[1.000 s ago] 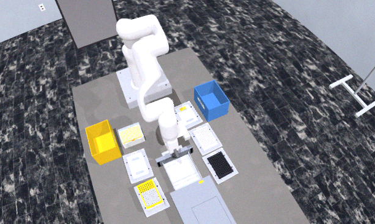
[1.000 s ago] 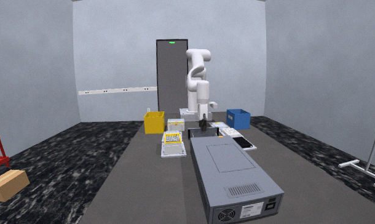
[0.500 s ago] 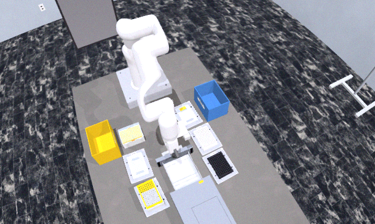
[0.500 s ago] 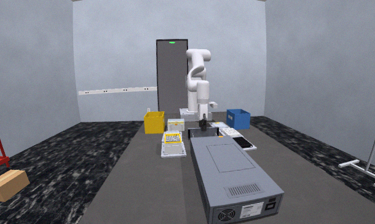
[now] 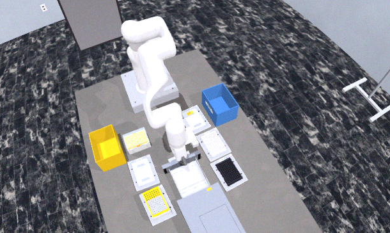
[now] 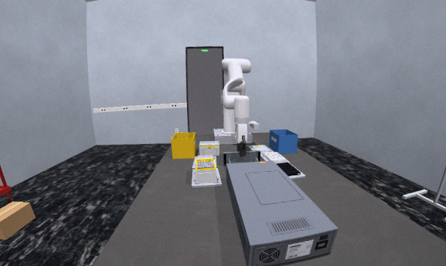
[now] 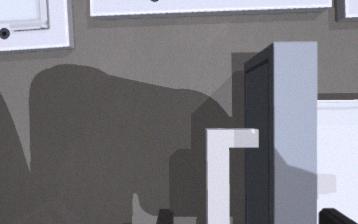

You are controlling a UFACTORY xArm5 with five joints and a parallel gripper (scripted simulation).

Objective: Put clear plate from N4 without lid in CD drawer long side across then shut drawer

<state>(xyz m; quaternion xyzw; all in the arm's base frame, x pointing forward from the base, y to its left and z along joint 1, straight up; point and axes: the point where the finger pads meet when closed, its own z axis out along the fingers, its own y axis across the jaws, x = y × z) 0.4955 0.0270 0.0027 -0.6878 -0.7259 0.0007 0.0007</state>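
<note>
Right now the clear plate is 1 cm behind my hand, 19 cm to the right of it and 5 cm below it. Also, from my hand: white plate: 2 cm behind, 19 cm to the left, 5 cm below; then cooler drawer: 13 cm ahead, 1 cm to the left, 3 cm below; then work nest N4: 1 cm behind, 19 cm to the right, 6 cm below.
</note>
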